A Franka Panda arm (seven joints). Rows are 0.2 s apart.
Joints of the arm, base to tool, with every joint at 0 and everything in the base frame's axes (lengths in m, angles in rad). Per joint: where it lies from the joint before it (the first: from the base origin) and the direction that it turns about. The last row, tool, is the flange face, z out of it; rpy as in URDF.
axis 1: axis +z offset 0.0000 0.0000 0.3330
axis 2: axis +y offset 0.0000 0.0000 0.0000
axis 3: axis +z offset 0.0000 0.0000 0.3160
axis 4: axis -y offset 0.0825 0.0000 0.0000
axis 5: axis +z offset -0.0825 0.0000 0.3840
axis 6: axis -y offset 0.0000 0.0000 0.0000
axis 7: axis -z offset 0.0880 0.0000 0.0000
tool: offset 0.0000 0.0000 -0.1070 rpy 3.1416 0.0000 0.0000
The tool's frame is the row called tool.
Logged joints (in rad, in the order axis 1, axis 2, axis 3, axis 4, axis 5, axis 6, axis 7), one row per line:
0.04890 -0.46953 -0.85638 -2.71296 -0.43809 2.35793 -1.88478
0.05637 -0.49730 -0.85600 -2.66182 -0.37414 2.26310 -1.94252
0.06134 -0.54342 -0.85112 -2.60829 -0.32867 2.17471 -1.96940
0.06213 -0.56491 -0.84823 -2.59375 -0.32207 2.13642 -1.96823
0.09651 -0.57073 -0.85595 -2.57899 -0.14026 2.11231 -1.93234
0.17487 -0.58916 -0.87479 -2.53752 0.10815 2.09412 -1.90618
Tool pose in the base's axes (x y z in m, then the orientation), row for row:
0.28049 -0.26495 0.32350 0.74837 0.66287 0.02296 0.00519
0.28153 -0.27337 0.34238 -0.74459 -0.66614 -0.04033 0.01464
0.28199 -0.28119 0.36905 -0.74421 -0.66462 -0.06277 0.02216
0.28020 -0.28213 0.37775 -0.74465 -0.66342 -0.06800 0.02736
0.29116 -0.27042 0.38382 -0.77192 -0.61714 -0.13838 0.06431
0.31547 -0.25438 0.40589 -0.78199 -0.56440 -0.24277 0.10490
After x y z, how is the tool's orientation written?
As a quaternion, x y z w.
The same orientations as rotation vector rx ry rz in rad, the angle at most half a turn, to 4 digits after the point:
2.3433 2.0756 0.0719
-2.3176 -2.0735 -0.1255
-2.3056 -2.0590 -0.1945
-2.2995 -2.0487 -0.2100
-2.3305 -1.8632 -0.4178
-2.3051 -1.6637 -0.7156

